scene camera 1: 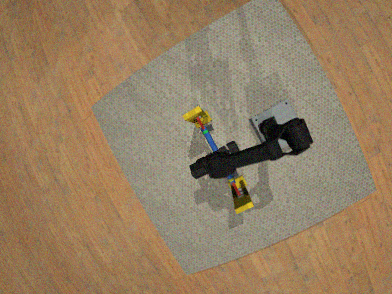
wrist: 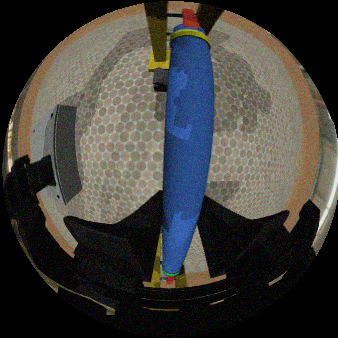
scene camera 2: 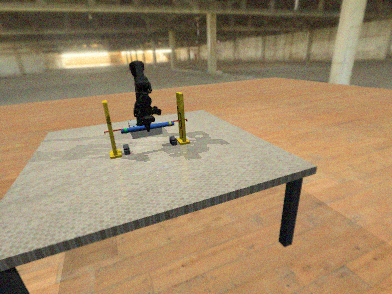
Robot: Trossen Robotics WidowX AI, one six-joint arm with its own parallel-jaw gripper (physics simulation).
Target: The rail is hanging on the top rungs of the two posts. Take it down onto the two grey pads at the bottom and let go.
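Frame: origin at the arm's base, x ahead, y left, z up, level; metres.
Where they show: gripper, between the fingertips: (wrist: 178, 194) (scene camera 2: 148, 131); arm's base, origin of its link: (scene camera 1: 266, 127) (wrist: 47, 170) (scene camera 2: 141, 124).
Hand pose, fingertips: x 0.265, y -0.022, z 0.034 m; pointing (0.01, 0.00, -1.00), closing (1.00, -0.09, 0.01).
Note:
Each offset is from my fingertips to the top centre of the thing. Level surfaces: height alone.
The blue rail @[dx +0.000, dy +0.004, dz +0.037 m] (scene camera 1: 211, 142) (scene camera 2: 162, 125) (wrist: 190, 110) has red end pins, a yellow band and a green band. It spans the two yellow posts, partway up them, its pins at the posts; rung contact is too small to tell. The left post @[dx -0.022, dy -0.195, dz +0.191 m] (scene camera 2: 109, 127) and right post @[dx +0.010, dy +0.204, dz +0.191 m] (scene camera 2: 181, 112) stand upright. Two small dark grey pads stand low beside them: the left pad @[dx -0.017, dy -0.133, dz -0.065 m] (scene camera 2: 126, 149) and the right pad @[dx +0.005, dy +0.142, dz -0.065 m] (scene camera 2: 173, 140) (wrist: 160, 79). My gripper (scene camera 2: 147, 127) (wrist: 178, 194) is shut on the rail near its middle, one finger on each side. The arm hides this grip in scene camera 1.
The arm's grey base plate (scene camera 1: 280, 112) (wrist: 66, 155) lies on the table @[dz -0.109 m] (scene camera 1: 150, 120) (scene camera 2: 200, 175), to one side of the rail. The yellow feet of the posts flank the pads. The arm reaches across above the rail.

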